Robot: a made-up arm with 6 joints.
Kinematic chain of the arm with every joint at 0, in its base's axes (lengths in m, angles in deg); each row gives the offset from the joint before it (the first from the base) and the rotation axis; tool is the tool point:
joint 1: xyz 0 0 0.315 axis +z
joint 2: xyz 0 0 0 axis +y
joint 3: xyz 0 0 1.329 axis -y
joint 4: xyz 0 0 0 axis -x
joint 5: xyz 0.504 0 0 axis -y
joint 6: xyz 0 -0.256 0 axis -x
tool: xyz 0 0 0
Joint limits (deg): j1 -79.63..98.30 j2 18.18..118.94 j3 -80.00..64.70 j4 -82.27..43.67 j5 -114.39..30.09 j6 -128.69..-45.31
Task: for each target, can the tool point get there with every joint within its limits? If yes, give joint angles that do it. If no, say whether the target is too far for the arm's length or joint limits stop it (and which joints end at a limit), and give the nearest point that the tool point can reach.
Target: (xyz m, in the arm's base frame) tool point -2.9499 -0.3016 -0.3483
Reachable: no: too far | nearest point -0.1332 -0.6944 -0.3354 | short by 2.844 m
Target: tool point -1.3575 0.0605 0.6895
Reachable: no: joint limits stop it (at a limit: joint 1, joint 2, joint 3) | nearest point -0.1871 -0.2788 1.0935 | short by 1.284 m
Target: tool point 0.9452 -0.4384 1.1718
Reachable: yes | joints -12.53 27.38 -25.13 29.45 -62.59 -80.13
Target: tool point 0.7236 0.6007 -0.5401
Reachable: yes | joints 53.29 110.08 -34.25 30.30 -38.70 -96.88
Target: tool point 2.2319 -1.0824 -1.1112
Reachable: no: too far | nearest point 1.4588 -0.7075 -0.6172 | short by 0.991 m
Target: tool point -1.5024 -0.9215 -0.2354
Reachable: no: joint limits stop it (at a limit: joint 1, joint 2) | nearest point -0.1318 -0.7019 -0.2408 | short by 1.388 m
